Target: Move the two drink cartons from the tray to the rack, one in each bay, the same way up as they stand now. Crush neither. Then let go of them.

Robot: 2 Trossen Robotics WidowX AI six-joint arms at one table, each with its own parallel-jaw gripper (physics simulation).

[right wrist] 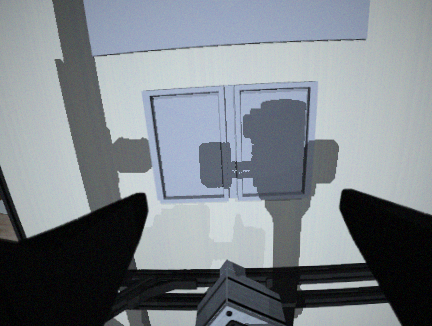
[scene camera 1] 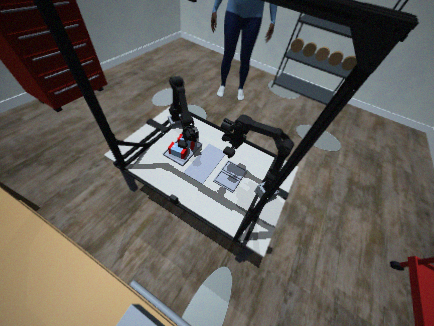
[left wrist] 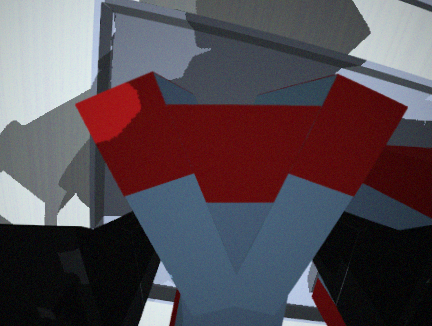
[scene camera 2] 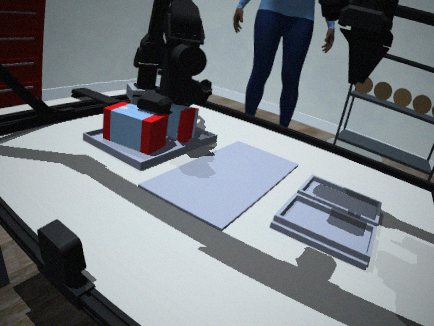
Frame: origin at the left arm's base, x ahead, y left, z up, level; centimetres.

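Where they show: right gripper, between the fingertips: (right wrist: pixel 242 200) (scene camera 2: pixel 356 83); left arm's base, origin of its link: (scene camera 1: pixel 175 118) (scene camera 2: pixel 145 86).
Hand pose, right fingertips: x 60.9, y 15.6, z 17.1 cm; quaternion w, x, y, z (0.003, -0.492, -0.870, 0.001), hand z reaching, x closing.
Note:
Things, the pixels of their top centre, and the offset from my right fingertips. "spot": a spot on its surface instead. Level surfaces: height alone.
- grey tray, centre of its top: (left wrist: pixel 307 220) (scene camera 2: pixel 153 133) (scene camera 1: pixel 183 148) dz -21.0, dx -31.8, dy -20.3 cm
- far carton, a spot on its surface: (scene camera 2: pixel 184 124) (scene camera 1: pixel 192 146) spot: dz -17.8, dx -28.6, dy -14.6 cm
- two-bay rack, centre of its top: (right wrist: pixel 231 147) (scene camera 2: pixel 336 208) (scene camera 1: pixel 230 174) dz -20.6, dx +2.9, dy +1.6 cm
- flat pale mat, height of its surface: dz -22.2 cm
Two drink cartons, pale blue with red ends, lie side by side in the grey tray (scene camera 1: pixel 174 158) (scene camera 2: pixel 139 160) at the table's left. The near carton (scene camera 1: pixel 177 150) (scene camera 2: pixel 133 128) is in front and the far carton (scene camera 1: pixel 191 144) (scene camera 2: pixel 184 124) lies behind it. My left gripper (scene camera 1: pixel 187 138) (scene camera 2: pixel 172 105) (left wrist: pixel 232 199) is open and low over them, with a finger on each side; the cartons (left wrist: pixel 240 152) fill the left wrist view. My right gripper (scene camera 1: pixel 229 152) (right wrist: pixel 242 200) is wide open and empty, hanging above the two-bay rack (scene camera 1: pixel 221 174) (scene camera 2: pixel 320 229) (right wrist: pixel 230 129), whose bays hold nothing.
A flat pale mat (scene camera 1: pixel 204 163) (scene camera 2: pixel 235 187) (right wrist: pixel 215 22) lies between tray and rack. Black frame posts (scene camera 1: pixel 86 90) (scene camera 1: pixel 329 113) rise at the table's sides. A person (scene camera 1: pixel 241 39) (scene camera 2: pixel 280 65) stands behind the table, beside a shelf unit (scene camera 1: pixel 287 52). A red drawer cabinet (scene camera 1: pixel 73 48) stands far left.

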